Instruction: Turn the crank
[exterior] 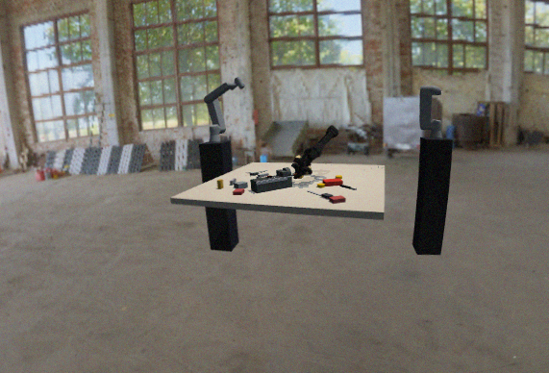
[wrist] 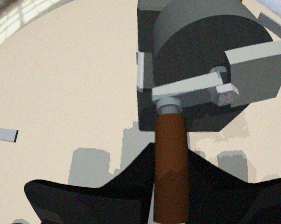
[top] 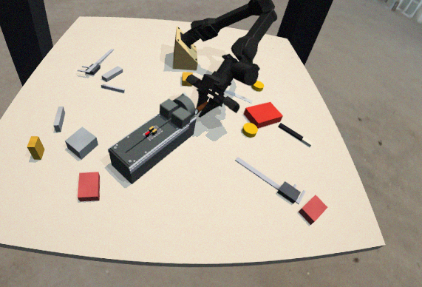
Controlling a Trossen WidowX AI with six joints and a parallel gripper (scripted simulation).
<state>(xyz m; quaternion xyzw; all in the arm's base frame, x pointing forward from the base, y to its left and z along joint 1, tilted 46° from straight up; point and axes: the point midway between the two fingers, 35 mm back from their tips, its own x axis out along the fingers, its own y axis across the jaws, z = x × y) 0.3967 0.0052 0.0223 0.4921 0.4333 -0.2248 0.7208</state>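
Now: gripper tip 10 mm past the crank, 10 mm to the left of it and 30 mm below it. From my gripper tip the other things lie so: brown handle (10 mm behind, 10 mm to the left, 30 mm above); then grey bar (170 mm behind, 180 mm to the left, 50 mm below); then red pointer (100 mm ahead, 160 mm to the right, 30 mm above).
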